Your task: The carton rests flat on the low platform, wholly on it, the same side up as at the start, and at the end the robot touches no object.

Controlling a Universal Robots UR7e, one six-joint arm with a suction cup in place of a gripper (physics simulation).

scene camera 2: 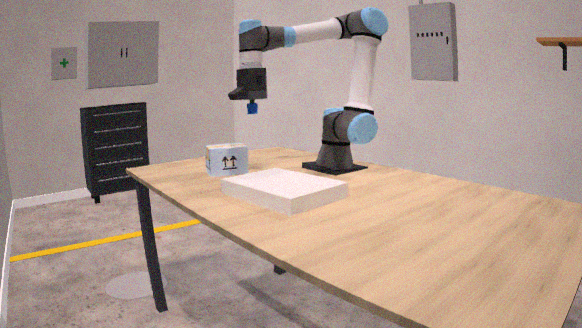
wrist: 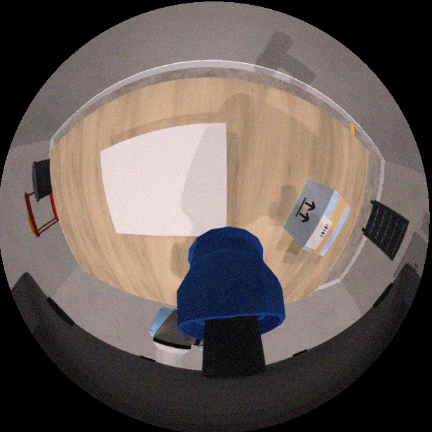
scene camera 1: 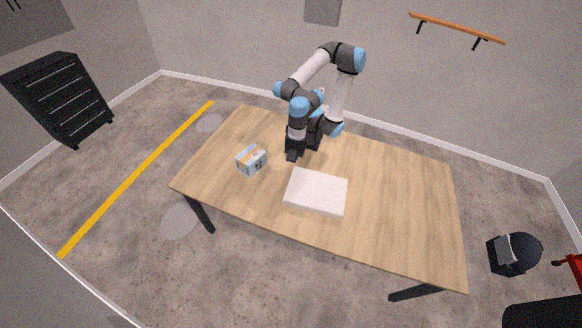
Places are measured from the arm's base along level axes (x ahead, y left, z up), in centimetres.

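Pixels of known places: hand at its tool point: (scene camera 2: 252, 113); arm's base at its link origin: (scene camera 2: 334, 164) (scene camera 1: 308, 138).
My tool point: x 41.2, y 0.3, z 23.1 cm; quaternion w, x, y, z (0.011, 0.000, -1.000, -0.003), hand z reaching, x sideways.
Ahead of a thing's pixels: the offset from my tool point to its middle. Level surfaces: height alone.
The carton @(dx -6.5, dy -26.8, dz -19.4 cm) (scene camera 1: 251, 161) (scene camera 2: 227, 161) (wrist: 306, 212) is a small light-blue box with an orange tape strip on top. It stands on the table, its printed arrows pointing up in the scene camera 2 view. The low platform @(dx +0.3, dy +14.5, dz -22.4 cm) (scene camera 1: 316, 191) (scene camera 2: 285, 184) (wrist: 160, 185) is a flat white slab on the table. The carton is apart from it, to its left in the scene camera 1 view. My gripper, a blue suction cup (scene camera 2: 252, 108) (wrist: 226, 245), is open and holds nothing. It hangs high above the table, touching neither carton nor platform. The cup is hidden in the scene camera 1 view.
The wooden table @(dz -24.8 cm) (scene camera 1: 400, 215) (scene camera 2: 450, 240) (wrist: 260, 150) carries the arm's base (scene camera 2: 335, 165) behind the platform. A black drawer cabinet (scene camera 1: 60, 100) (scene camera 2: 117, 150) (wrist: 386, 230) stands on the floor beyond the carton's side of the table. A wall shelf (scene camera 1: 457, 28) (scene camera 2: 557, 41) is behind the arm.
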